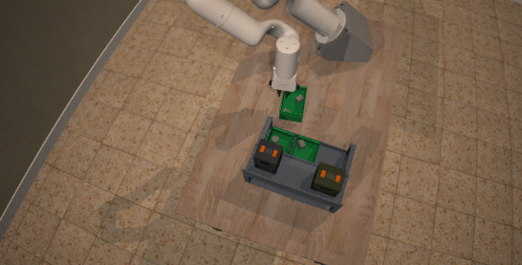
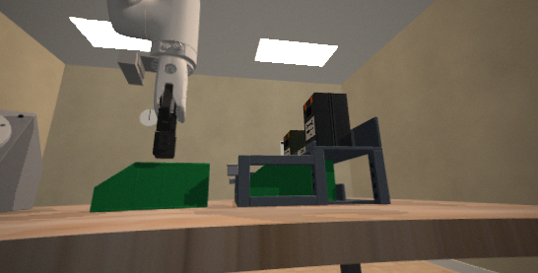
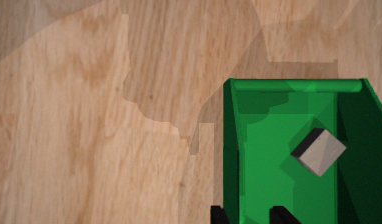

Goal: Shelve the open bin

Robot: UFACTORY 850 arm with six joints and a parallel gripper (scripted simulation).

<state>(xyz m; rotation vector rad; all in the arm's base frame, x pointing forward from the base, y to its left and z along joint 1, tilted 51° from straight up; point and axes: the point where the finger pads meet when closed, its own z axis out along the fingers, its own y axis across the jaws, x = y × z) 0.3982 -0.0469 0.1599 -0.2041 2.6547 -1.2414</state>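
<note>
Right now the green bin is 10 mm behind my hand, 50 mm to the left of it and 70 mm below it. Also, from my hand: olive box 360 mm ahead, 240 mm to the left, 40 mm above; grey shelf 270 mm ahead, 130 mm to the left, 40 mm below; black box 320 mm ahead, 10 mm to the left, 60 mm above.
</note>
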